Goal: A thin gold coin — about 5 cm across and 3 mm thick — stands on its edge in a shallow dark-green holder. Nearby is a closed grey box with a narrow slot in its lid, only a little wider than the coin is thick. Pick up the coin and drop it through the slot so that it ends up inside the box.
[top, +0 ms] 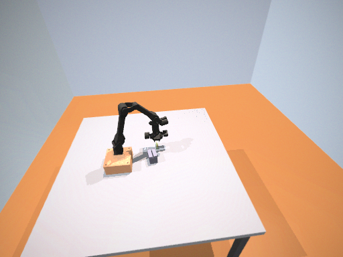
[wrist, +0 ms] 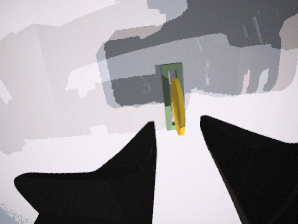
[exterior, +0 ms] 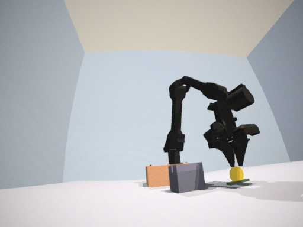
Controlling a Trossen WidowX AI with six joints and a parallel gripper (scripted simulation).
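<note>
The gold coin lies 2 cm below my gripper tip.
</note>
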